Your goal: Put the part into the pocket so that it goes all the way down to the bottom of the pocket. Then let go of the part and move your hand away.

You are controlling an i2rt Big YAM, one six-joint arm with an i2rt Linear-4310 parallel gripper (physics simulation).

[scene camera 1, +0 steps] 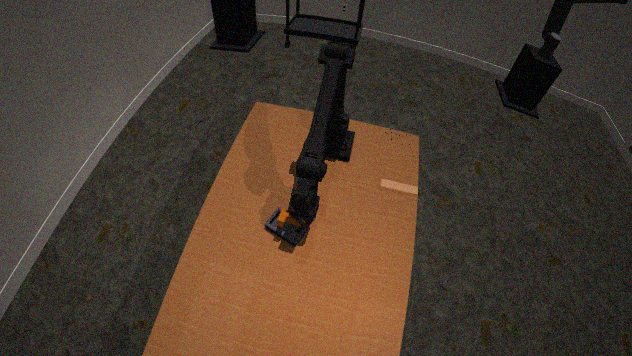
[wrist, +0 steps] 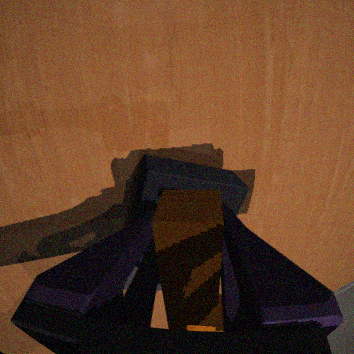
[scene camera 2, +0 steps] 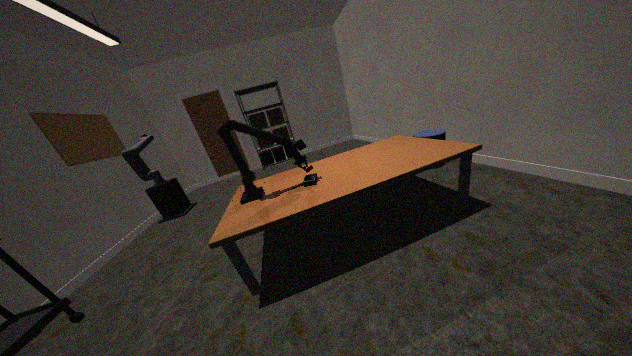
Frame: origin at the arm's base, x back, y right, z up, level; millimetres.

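Seen in the pictures: gripper, fingertip midpoint: point(scene camera 1: 306, 224) point(wrist: 191, 211); arm's base at its link origin: point(scene camera 1: 335, 141) point(scene camera 2: 252, 193).
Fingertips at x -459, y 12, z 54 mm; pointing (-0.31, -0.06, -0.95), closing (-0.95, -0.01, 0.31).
Note:
Pixels of each thing's top centre, then the offset from my fingertips to it. Level surfaces: height alone.
- orange block-shaped part at its top centre: point(wrist: 235, 325) point(scene camera 1: 294, 218) dx -10, dy +41, dz +49 mm
- small dark grey box with raised walls, top centre: point(wrist: 178, 246) point(scene camera 1: 286, 224) point(scene camera 2: 309, 177) dx +0, dy +75, dz -46 mm
- wooden table at its surface level: dz -82 mm
The orange block-shaped part point(scene camera 1: 283, 218) point(wrist: 189, 235) is between my fingers, partly in shadow. My gripper point(scene camera 1: 295, 222) point(scene camera 2: 308, 169) point(wrist: 191, 211) is shut on it and points down. The pocket is a small dark grey box with raised walls point(scene camera 1: 292, 240) point(scene camera 2: 311, 180) point(wrist: 192, 172), standing on the table. In scene camera 2 my fingertips are a little above the box, with a small gap showing. In the wrist view the far wall of the box shows beyond the part's end. The fingers and the part hide the pocket's inside and the part's lower end.
The wooden table point(scene camera 1: 300, 300) point(scene camera 2: 380, 160) point(wrist: 75, 75) bears my arm's base and a pale strip point(scene camera 1: 398, 186) near one edge. A pedestal point(scene camera 1: 531, 75) point(scene camera 2: 170, 199) with another arm stands off the table. A blue-topped drum point(scene camera 2: 430, 133) is beyond the table.

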